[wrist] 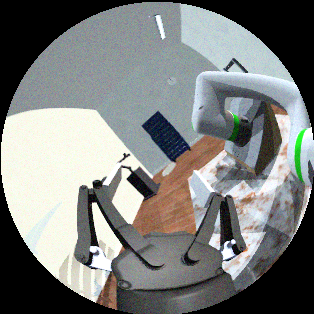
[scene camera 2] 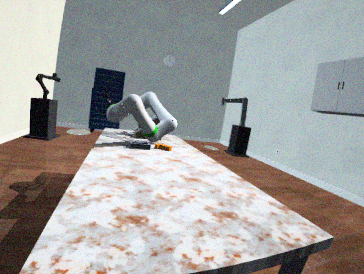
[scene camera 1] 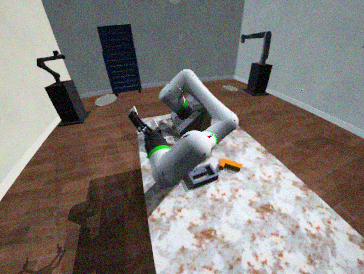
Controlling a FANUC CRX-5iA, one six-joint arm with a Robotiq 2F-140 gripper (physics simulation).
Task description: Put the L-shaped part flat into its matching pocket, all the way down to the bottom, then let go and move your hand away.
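Places are measured from the arm's base along level axes (x ahead, y left, z up), in millimetres.
Pixels of known places: gripper, fingertip midpoint: (wrist: 157, 174) (scene camera 1: 142, 114); arm's base, origin of the base link: (wrist: 241, 130) (scene camera 1: 185, 111).
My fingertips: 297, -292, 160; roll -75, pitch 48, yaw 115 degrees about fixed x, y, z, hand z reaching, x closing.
Note:
For each thing: its top centre in the pictures, then the offset to it from my fingertips, as dx, dy, dz. Level surfaces: height alone.
- orange L-shaped part, middle of its top: (scene camera 1: 230, 164) (scene camera 2: 163, 145) +215, +429, -250
- grey block, middle of its top: (scene camera 1: 202, 172) (scene camera 2: 140, 142) +238, +258, -243
- table, its level: dz -280
The orange L-shaped part (scene camera 1: 232, 166) (scene camera 2: 164, 147) lies on the table, just right of the grey pocket block, apart from it. The grey block (scene camera 1: 205, 181) (scene camera 2: 140, 146) rests on the table with its recess facing up; in scene camera 1 the arm stands close to its left side and its recess looks empty. My gripper (scene camera 1: 136, 120) (wrist: 157, 174) is wide open and empty. It is raised near the table's left edge, beyond the block, pointing away from the part. Neither the part nor the block shows in the wrist view.
My white arm (scene camera 1: 187, 152) (scene camera 2: 140, 112) (wrist: 245, 82) arches over the table (scene camera 1: 225, 240) (scene camera 2: 175, 210) near the block. Its angular mount (wrist: 271, 142) stands at the table's far end. Two dark pedestals (scene camera 1: 65, 102) (scene camera 1: 259, 79) with small arms and a blue cabinet (scene camera 1: 120, 57) stand beyond the table.

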